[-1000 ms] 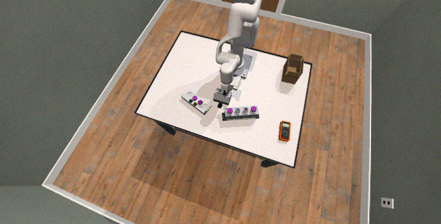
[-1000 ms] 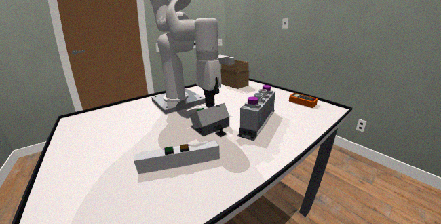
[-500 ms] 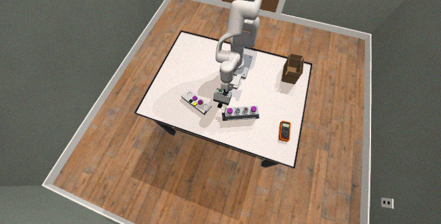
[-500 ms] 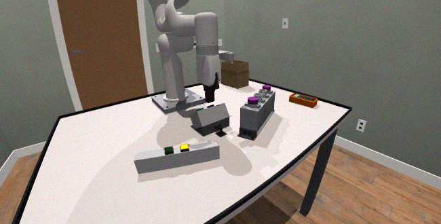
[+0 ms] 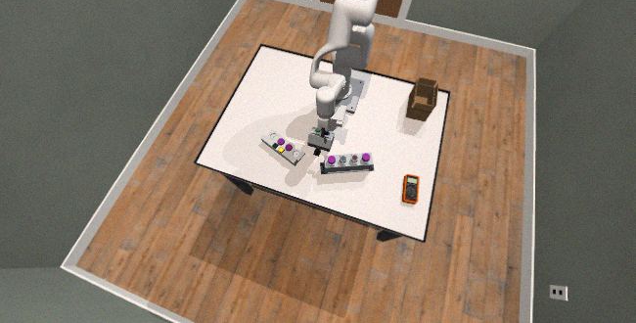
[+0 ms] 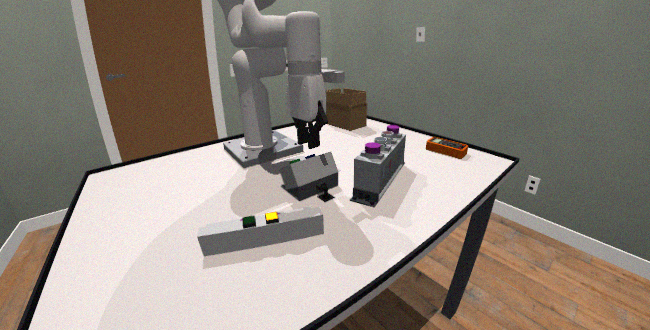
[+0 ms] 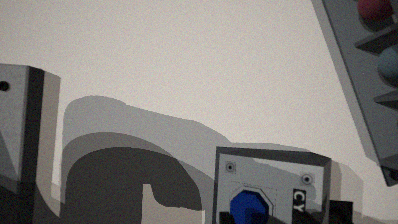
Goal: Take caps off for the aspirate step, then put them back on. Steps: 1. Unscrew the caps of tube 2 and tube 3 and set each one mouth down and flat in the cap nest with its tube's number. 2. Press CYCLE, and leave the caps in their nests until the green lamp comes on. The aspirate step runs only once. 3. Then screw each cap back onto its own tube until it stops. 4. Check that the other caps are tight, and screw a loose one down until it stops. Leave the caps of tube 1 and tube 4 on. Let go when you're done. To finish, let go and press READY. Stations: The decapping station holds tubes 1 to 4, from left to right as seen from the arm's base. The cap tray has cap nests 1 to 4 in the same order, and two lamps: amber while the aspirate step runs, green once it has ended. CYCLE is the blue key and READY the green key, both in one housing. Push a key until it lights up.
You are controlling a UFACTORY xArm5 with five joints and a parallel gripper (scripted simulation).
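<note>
Now: the blue key 50 mm below my hand. The rest, counted from my hand: key housing 20 mm ahead, 20 mm to the right, 60 mm below; then green key 40 mm to the right, 50 mm below; then grey decapping station 110 mm ahead, 150 mm to the left, 120 mm below.
</note>
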